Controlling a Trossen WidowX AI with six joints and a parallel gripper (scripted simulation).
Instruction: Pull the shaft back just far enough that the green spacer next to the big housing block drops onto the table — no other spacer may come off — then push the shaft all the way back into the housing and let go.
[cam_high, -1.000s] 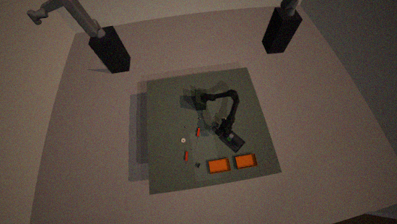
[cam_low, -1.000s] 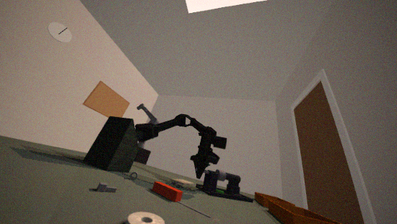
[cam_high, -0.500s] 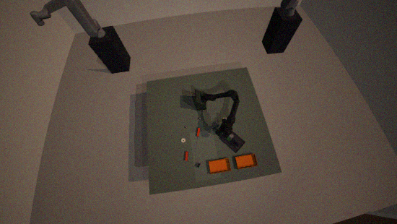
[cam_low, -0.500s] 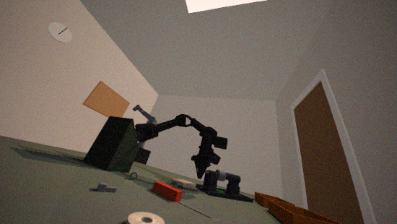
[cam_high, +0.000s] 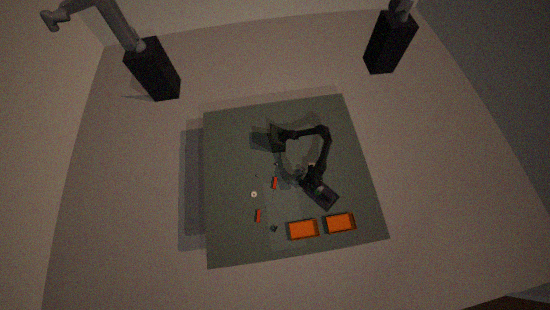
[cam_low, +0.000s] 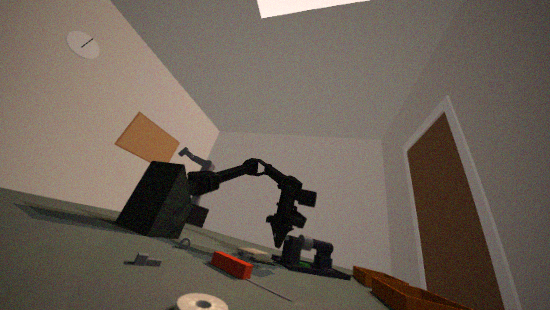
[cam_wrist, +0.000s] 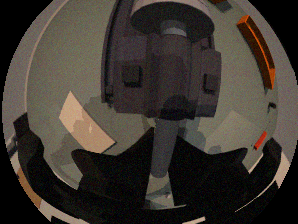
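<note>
My gripper tip is 70 mm short of the grey shaft, 50 mm to the right of it and 40 mm below it. Round my gripper tip: white ring (40 mm ahead, 420 mm to the right, 40 mm below); beige card (110 mm behind, 80 mm to the left, 40 mm below); greenish spacer (90 mm ahead, 60 mm to the left, 30 mm below).
</note>
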